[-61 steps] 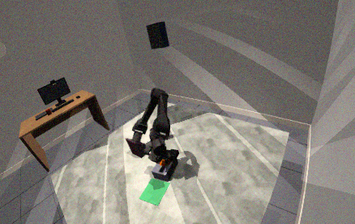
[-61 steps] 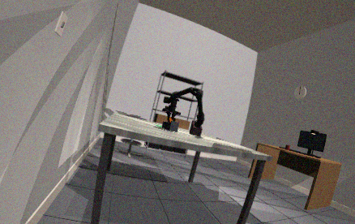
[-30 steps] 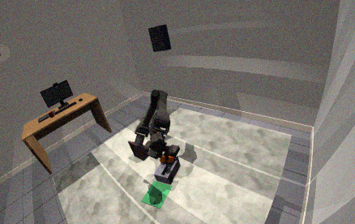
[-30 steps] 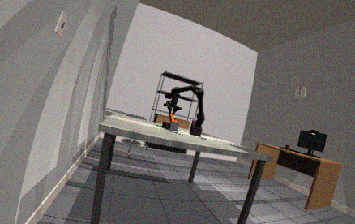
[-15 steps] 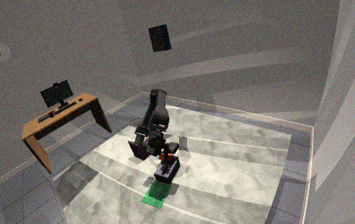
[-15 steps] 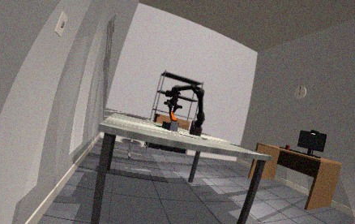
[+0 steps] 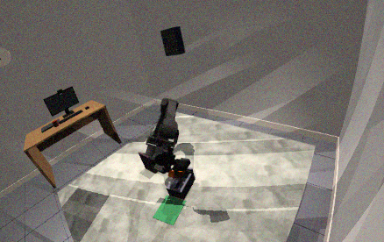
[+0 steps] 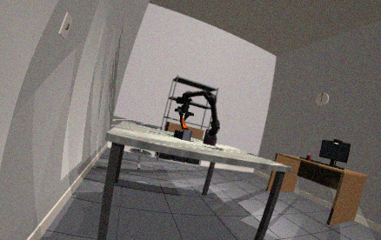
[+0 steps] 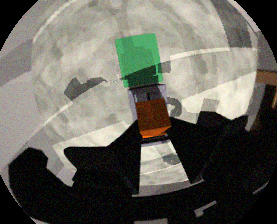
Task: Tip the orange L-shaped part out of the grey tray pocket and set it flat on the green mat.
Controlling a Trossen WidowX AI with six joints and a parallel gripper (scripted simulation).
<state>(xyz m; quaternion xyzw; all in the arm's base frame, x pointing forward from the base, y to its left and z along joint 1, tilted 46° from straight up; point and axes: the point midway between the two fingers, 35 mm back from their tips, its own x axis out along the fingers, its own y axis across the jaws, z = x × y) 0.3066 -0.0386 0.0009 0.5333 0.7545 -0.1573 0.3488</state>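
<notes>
Right now the green mat is 17 cm below my gripper tip, 11 cm to the right of it and 3 cm ahead of it. The rest, counted from my gripper tip: orange L-shaped part (3 cm below, 3 cm behind, 2 cm to the left).
</notes>
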